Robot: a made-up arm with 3 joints. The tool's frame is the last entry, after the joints.
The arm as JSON. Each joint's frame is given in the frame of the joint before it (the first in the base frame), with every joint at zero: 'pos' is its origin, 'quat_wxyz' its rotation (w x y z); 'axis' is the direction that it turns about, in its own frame. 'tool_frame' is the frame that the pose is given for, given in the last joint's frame.
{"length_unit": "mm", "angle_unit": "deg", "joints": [
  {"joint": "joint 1", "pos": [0.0, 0.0, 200.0], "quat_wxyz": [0.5, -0.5, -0.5, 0.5], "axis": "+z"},
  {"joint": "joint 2", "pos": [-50.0, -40.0, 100.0], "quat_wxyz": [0.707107, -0.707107, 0.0, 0.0], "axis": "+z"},
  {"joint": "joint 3", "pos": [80.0, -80.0, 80.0], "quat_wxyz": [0.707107, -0.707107, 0.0, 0.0], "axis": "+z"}
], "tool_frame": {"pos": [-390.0, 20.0, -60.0], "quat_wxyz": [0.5, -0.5, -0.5, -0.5]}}
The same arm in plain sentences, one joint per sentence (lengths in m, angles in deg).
The arm has three revolute joints in a row. What follows holds with every joint at zero, and every direction is one of the base frame's.
Joint 1 lies 0.2000 m along +z from the base frame's origin and rotates about -x.
Joint 2 lies 0.1000 m along -x and 0.0500 m along -y and 0.0400 m along +z from joint 1 and rotates about -z.
Joint 3 lies 0.0800 m along -x and 0.0800 m along +y and 0.0800 m along -z from joint 2 and rotates about +x.
The tool frame, which is the frame that the pose is given for, lies 0.0600 m along -x and 0.3900 m along -y and 0.0200 m along +z from joint 3; its axes are parallel to the base frame's.

